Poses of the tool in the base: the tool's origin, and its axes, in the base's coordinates. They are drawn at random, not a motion.
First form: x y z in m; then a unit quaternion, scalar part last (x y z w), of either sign.
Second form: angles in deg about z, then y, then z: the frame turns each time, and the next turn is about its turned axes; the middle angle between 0 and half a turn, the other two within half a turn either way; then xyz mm. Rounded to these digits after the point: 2 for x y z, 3 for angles.
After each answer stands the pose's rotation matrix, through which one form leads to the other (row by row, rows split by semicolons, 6 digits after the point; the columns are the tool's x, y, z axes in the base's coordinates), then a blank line. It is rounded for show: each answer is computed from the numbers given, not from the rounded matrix.
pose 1, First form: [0.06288 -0.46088 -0.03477 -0.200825 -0.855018 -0.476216 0.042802]
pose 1, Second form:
[81.918 122.873 108.354 62.88 -460.88 -34.77]
-0.915675 0.384184 0.118079; 0.302652 0.465775 0.831538; 0.264465 0.797155 -0.542773

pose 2, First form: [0.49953 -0.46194 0.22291 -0.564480 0.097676 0.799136 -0.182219]
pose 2, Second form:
[-176.972 69.901 22.662 499.53 -461.94 222.91]
-0.296317 0.180963 -0.937789; -0.401508 -0.914511 -0.049605; -0.866595 0.361831 0.343644

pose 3, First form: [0.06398 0.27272 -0.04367 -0.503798 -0.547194 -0.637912 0.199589]
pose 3, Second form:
[64.738 96.112 150.009 63.98 272.72 -43.67]
-0.412704 0.805990 0.424329; 0.296710 -0.321487 0.899227; 0.861184 0.497018 -0.106466

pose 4, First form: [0.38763 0.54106 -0.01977 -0.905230 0.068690 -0.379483 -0.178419]
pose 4, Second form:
[-29.521 130.415 159.158 387.63 541.06 -19.77]
0.702549 -0.259774 0.662527; 0.011053 -0.926897 -0.375154; 0.711550 0.270887 -0.648319

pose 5, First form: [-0.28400 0.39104 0.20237 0.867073 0.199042 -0.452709 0.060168]
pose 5, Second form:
[-159.501 125.653 -5.358 -284.00 391.04 202.37]
0.510873 0.399646 -0.761112; 0.290691 -0.913524 -0.284557; -0.809016 -0.075876 -0.582868

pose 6, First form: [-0.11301 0.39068 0.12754 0.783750 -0.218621 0.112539 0.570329]
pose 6, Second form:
[-94.424 108.912 116.748 -113.01 390.68 127.54]
0.879080 -0.471057 -0.072967; -0.214320 -0.253859 -0.943198; 0.425777 0.844784 -0.324119

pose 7, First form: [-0.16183 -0.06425 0.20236 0.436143 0.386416 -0.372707 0.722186]
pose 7, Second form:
[-75.757 71.281 21.162 -161.83 -64.25 202.36]
0.423545 0.875392 0.233021; -0.201262 0.341738 -0.917992; -0.883235 0.341912 0.320925

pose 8, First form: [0.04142 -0.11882 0.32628 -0.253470 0.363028 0.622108 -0.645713]
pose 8, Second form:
[170.990 52.560 101.143 41.42 -118.82 326.28]
-0.037615 0.619373 -0.784195; -0.987440 0.097469 0.124347; 0.153452 0.779023 0.607927

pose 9, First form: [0.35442 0.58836 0.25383 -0.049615 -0.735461 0.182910 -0.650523]
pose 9, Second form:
[-19.564 94.975 -11.845 354.42 588.36 253.83]
-0.148717 0.310954 0.938718; -0.164994 0.928165 -0.333597; -0.975018 -0.204495 -0.086728

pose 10, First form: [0.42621 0.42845 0.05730 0.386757 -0.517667 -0.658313 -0.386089]
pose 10, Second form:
[96.373 80.510 22.845 426.21 428.45 57.30]
-0.402709 -0.908757 -0.109483; 0.107912 -0.165913 0.980218; -0.908945 0.382928 0.164880

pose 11, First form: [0.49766 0.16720 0.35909 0.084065 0.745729 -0.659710 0.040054]
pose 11, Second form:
[-92.957 97.259 -80.094 497.66 167.20 359.09]
-0.982658 0.178227 -0.051178; 0.072531 0.115432 -0.990664; -0.170656 -0.977195 -0.126357

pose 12, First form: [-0.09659 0.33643 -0.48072 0.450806 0.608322 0.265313 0.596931]
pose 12, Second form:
[-12.578 98.428 60.504 -96.59 336.43 -480.72]
0.119106 0.231723 0.965463; 0.865218 0.452766 -0.215409; -0.487043 0.860992 -0.146564

